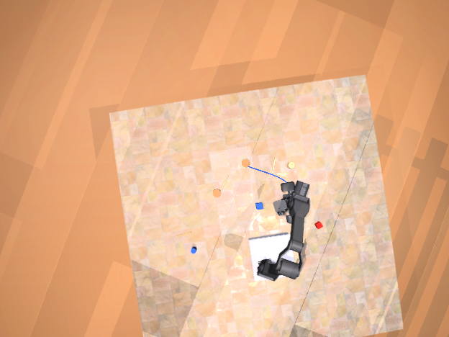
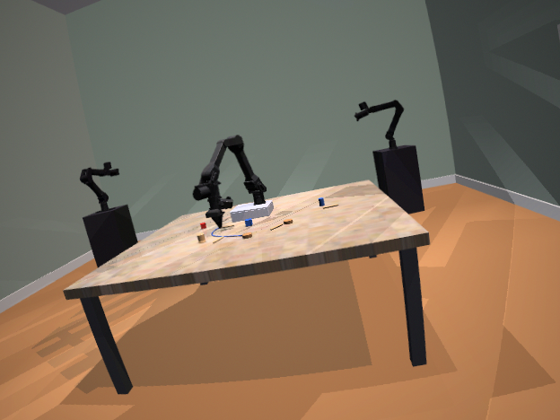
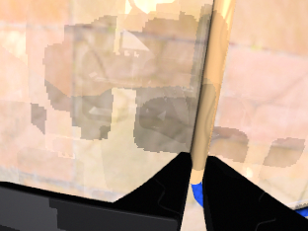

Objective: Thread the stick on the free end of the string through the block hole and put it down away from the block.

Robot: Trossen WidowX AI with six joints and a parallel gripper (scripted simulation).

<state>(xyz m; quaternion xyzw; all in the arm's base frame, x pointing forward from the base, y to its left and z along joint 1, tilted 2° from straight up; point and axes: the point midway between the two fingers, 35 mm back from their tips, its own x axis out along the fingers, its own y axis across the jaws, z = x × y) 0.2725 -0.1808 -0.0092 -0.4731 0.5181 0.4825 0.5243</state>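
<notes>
The blue cube lies 140 mm to the left of my gripper tip and 10 mm ahead of it. From my gripper tip the other things lie so: thin wooden stick (20 mm to the left); then red cube (160 mm behind, 120 mm to the right); then wooden block (160 mm ahead, 60 mm to the right).
</notes>
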